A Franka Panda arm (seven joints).
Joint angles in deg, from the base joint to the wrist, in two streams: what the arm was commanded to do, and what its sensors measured. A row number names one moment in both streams.
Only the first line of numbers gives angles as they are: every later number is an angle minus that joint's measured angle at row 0.
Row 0, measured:
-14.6 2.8 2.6 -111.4 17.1 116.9 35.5
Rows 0 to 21, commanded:
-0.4 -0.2 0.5 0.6 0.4 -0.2 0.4
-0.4 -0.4 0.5 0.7 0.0 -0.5 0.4
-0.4 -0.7 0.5 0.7 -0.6 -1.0 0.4
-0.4 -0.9 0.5 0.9 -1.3 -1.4 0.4
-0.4 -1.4 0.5 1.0 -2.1 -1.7 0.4
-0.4 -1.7 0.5 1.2 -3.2 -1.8 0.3
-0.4 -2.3 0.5 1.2 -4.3 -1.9 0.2
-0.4 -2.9 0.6 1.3 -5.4 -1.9 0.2
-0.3 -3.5 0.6 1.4 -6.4 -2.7 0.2
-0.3 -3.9 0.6 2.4 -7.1 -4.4 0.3
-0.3 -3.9 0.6 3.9 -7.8 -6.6 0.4
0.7 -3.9 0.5 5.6 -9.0 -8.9 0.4
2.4 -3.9 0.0 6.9 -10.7 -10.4 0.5
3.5 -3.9 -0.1 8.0 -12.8 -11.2 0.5
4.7 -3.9 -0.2 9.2 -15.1 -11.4 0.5
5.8 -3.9 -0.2 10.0 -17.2 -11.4 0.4
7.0 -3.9 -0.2 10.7 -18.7 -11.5 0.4
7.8 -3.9 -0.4 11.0 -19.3 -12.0 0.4
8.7 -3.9 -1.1 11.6 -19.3 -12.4 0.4
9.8 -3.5 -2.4 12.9 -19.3 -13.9 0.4
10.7 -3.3 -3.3 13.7 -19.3 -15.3 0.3
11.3 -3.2 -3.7 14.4 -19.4 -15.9 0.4
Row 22, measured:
8.7 -4.3 -1.1 10.8 -18.2 -12.2 0.1
